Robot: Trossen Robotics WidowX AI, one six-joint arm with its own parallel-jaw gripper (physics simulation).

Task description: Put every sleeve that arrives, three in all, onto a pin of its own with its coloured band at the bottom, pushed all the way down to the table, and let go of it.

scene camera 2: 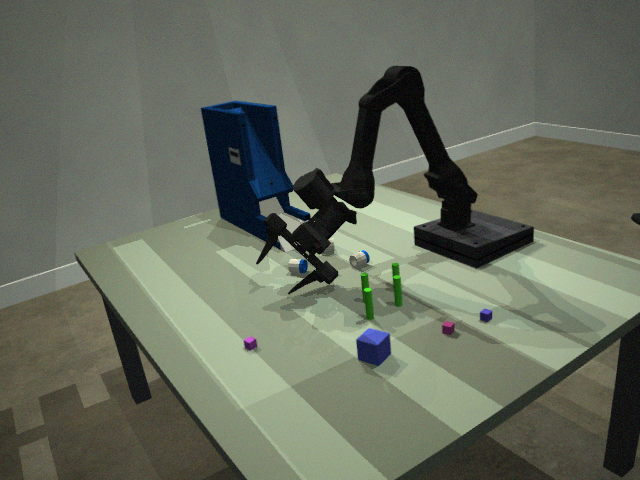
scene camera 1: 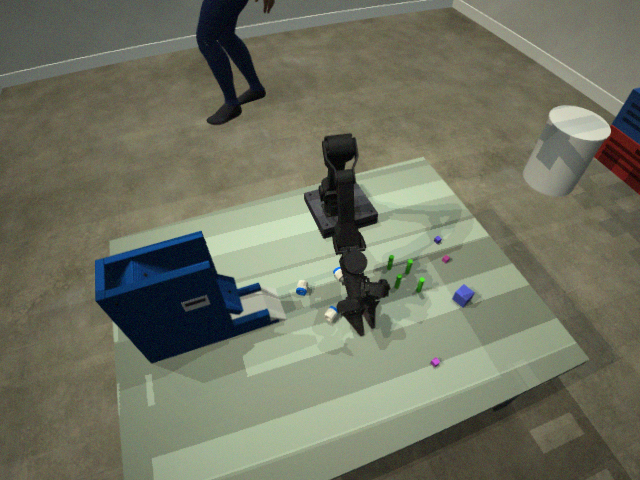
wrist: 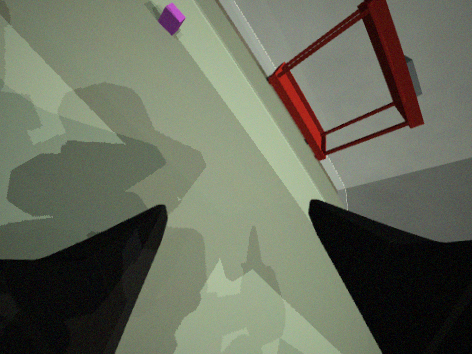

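Three white sleeves with blue bands lie on the table, off the pins. One sleeve [scene camera 1: 301, 287] [scene camera 2: 329, 248] is nearest the chute, partly hidden by the gripper in scene camera 2. Another sleeve [scene camera 1: 338, 274] [scene camera 2: 358, 259] lies nearer the arm's base, partly hidden by the arm in scene camera 1. The third sleeve [scene camera 1: 330, 314] [scene camera 2: 296, 266] lies on its side beside the gripper. Several bare green pins [scene camera 1: 408, 266] [scene camera 2: 368, 303] stand upright. My gripper [scene camera 1: 367, 331] [scene camera 2: 273, 278] [wrist: 238, 209] is open and empty, tilted above the table, front-left of the pins.
A tall blue dispenser [scene camera 1: 170, 304] [scene camera 2: 232, 170] with a chute stands at the left. A large blue cube [scene camera 1: 463, 295] [scene camera 2: 373, 346] and small cubes, one magenta [scene camera 1: 435, 362] [scene camera 2: 250, 343] [wrist: 171, 19], lie around the pins. A person [scene camera 1: 222, 56] stands beyond the table.
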